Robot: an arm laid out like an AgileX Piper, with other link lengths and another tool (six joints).
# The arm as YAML. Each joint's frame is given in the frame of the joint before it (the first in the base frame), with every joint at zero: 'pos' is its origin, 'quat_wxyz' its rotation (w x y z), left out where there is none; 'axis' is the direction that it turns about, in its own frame. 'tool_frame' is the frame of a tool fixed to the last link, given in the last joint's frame.
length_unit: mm
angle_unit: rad
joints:
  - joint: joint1
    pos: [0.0, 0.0, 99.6]
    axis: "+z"
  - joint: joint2
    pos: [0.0, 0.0, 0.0]
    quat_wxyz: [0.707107, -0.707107, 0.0, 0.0]
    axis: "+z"
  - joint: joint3
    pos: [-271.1, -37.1, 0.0]
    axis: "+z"
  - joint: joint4
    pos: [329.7, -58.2, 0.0]
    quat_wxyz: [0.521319, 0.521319, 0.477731, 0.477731]
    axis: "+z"
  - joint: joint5
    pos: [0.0, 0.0, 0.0]
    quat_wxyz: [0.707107, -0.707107, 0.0, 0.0]
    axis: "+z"
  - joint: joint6
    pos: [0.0, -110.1, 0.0]
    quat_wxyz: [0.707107, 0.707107, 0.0, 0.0]
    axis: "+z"
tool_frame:
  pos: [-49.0, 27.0, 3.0]
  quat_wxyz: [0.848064, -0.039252, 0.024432, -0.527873]
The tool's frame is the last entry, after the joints.
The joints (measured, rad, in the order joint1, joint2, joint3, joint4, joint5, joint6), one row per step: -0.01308, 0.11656, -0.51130, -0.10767, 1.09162, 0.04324; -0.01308, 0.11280, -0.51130, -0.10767, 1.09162, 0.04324; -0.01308, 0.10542, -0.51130, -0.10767, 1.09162, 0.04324; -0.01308, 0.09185, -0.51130, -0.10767, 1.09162, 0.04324; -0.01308, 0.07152, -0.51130, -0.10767, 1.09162, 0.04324; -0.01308, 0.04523, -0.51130, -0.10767, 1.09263, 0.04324; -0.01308, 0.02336, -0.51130, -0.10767, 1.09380, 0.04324; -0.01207, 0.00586, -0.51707, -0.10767, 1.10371, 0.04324; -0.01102, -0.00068, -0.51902, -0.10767, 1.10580, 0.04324; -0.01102, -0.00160, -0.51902, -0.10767, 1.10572, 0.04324; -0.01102, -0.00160, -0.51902, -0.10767, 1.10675, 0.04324; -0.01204, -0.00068, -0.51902, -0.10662, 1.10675, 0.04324; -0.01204, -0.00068, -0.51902, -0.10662, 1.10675, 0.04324; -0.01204, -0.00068, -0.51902, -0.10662, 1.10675, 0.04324; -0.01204, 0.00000, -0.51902, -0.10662, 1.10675, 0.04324
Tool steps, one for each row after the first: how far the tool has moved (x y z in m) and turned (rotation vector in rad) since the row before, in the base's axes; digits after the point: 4 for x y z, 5 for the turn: -0.0008, 0.0000, 0.0005, -0.00005, -0.00376, 0.00000; -0.0017, 0.0000, 0.0010, -0.00010, -0.00738, 0.00000; -0.0031, 0.0000, 0.0018, -0.00018, -0.01357, 0.00000; -0.0046, 0.0001, 0.0027, -0.00027, -0.02033, 0.00000; -0.0061, 0.0001, 0.0032, -0.00027, -0.02528, -0.00009; -0.0051, 0.0001, 0.0025, -0.00020, -0.02071, -0.00011; -0.0054, 0.0001, 0.0030, 0.00042, -0.01342, 0.00012; -0.0020, 0.0001, 0.0012, 0.00005, -0.00641, 0.00086; -0.0002, 0.0000, 0.0001, -0.00002, -0.00100, 0.00001; 0.0000, 0.0000, -0.0001, 0.00007, 0.00102, -0.00009; 0.0002, 0.0000, -0.0001, 0.00087, 0.00091, -0.00042; 0.0000, 0.0000, 0.0000, 0.00000, 0.00000, 0.00000; 0.0000, 0.0000, 0.0000, 0.00000, 0.00000, 0.00000; 0.0002, 0.0000, -0.0001, 0.00001, 0.00068, 0.00000
